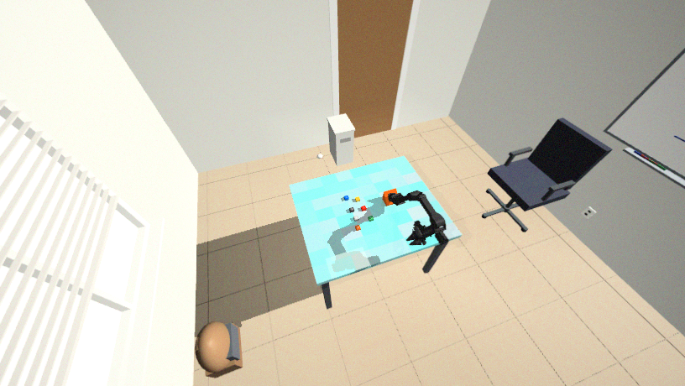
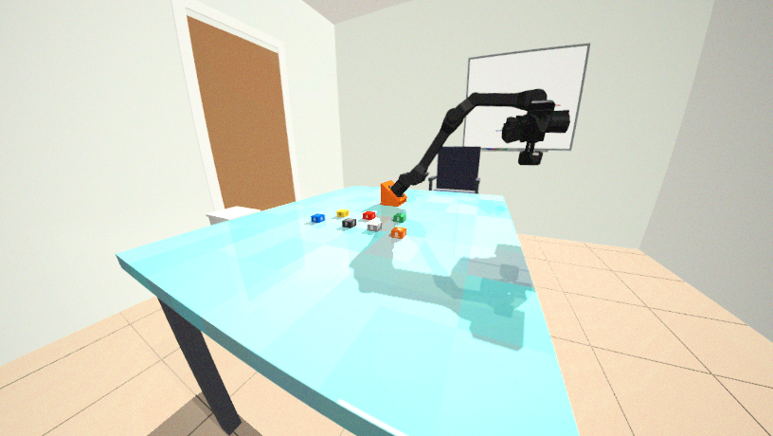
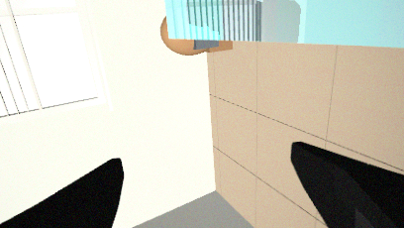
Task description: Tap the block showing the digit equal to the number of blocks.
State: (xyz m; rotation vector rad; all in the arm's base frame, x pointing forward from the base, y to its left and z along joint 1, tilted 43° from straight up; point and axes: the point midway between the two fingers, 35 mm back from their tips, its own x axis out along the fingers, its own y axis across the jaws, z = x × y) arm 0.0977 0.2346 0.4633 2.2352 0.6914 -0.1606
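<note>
The dark grey block lies 47 cm to the right of my gripper tip, 23 cm ahead of it and 22 cm below it. The rest, counted from my gripper tip: red block: 47 cm to the right, 22 cm below, 13 cm ahead; then orange block: 30 cm to the right, 22 cm below, 22 cm ahead; then green block: 36 cm to the right, 22 cm below, 11 cm ahead.
</note>
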